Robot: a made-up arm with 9 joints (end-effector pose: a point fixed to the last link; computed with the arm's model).
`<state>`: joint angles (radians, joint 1 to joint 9).
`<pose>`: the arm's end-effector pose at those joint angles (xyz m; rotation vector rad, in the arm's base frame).
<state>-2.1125 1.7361 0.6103 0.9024 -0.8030 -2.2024 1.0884 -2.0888 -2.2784</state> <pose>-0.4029 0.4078 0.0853 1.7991 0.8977 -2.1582</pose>
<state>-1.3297 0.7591 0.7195 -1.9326 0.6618 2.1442 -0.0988 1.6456 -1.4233</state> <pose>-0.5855 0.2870 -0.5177 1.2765 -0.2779 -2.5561</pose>
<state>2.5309 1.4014 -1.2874 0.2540 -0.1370 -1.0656 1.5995 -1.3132 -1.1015</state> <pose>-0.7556 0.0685 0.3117 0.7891 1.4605 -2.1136</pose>
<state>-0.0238 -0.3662 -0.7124 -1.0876 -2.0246 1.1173 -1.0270 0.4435 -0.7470</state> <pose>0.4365 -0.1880 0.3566 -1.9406 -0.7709 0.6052</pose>
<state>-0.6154 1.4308 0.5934 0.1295 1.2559 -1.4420 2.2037 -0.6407 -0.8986</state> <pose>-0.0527 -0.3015 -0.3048 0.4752 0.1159 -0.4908</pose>
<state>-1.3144 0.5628 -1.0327 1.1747 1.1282 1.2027 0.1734 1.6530 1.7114</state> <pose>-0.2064 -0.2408 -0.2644 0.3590 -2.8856 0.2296</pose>
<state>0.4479 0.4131 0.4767 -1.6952 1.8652 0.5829 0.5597 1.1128 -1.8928</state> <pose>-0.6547 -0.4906 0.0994 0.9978 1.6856 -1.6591</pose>
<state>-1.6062 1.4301 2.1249 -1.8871 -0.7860 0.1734 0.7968 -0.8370 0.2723</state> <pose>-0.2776 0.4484 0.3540 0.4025 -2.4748 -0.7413</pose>
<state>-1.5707 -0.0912 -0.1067 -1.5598 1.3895 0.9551 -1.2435 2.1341 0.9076</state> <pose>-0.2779 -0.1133 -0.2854 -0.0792 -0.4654 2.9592</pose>
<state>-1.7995 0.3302 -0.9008 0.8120 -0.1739 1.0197 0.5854 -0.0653 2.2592</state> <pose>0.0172 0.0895 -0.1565 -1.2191 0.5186 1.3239</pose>
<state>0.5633 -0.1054 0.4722 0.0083 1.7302 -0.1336 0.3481 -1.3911 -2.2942</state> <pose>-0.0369 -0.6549 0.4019 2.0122 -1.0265 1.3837</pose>
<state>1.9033 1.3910 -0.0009 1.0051 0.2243 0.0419 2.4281 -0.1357 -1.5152</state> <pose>-0.1348 0.1679 0.9754 -1.2454 -0.8013 0.8344</pose>
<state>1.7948 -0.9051 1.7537 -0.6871 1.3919 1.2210 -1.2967 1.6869 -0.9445</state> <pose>-0.1253 0.5126 0.7471 -2.4039 -0.6724 -0.7346</pose>
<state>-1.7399 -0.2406 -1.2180 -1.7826 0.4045 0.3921 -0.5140 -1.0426 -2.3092</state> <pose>0.0389 0.0076 -0.2551 -0.2153 1.6880 1.9379</pose>
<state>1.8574 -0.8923 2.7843 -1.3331 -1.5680 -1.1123 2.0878 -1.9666 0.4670</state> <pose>-0.4529 0.6655 0.2391 -1.3836 -2.6811 0.3612</pose>
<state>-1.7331 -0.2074 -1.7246 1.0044 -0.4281 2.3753 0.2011 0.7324 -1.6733</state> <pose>0.2939 0.0071 0.0552 2.6559 0.8647 0.7188</pose>
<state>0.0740 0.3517 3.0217 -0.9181 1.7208 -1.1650 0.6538 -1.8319 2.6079</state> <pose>-0.6726 0.2884 0.3047 0.5545 -2.5904 -0.1450</pose>
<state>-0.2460 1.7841 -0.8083 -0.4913 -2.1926 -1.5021 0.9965 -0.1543 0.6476</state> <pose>-0.5185 -0.1333 0.0875 -2.1994 0.4100 1.7751</pose>
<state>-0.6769 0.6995 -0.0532 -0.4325 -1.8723 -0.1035 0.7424 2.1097 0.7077</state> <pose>0.0701 -0.5284 0.0082 0.7128 -0.3912 -1.6521</pose>
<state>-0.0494 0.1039 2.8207 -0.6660 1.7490 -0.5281 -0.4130 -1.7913 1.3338</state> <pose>-0.4158 0.3328 0.6085 -0.5342 -0.9505 0.1124</pose>
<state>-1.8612 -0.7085 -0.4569 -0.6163 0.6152 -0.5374 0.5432 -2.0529 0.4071</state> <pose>-0.1273 0.3698 -0.3395 1.1727 2.3663 -1.5339</pose>
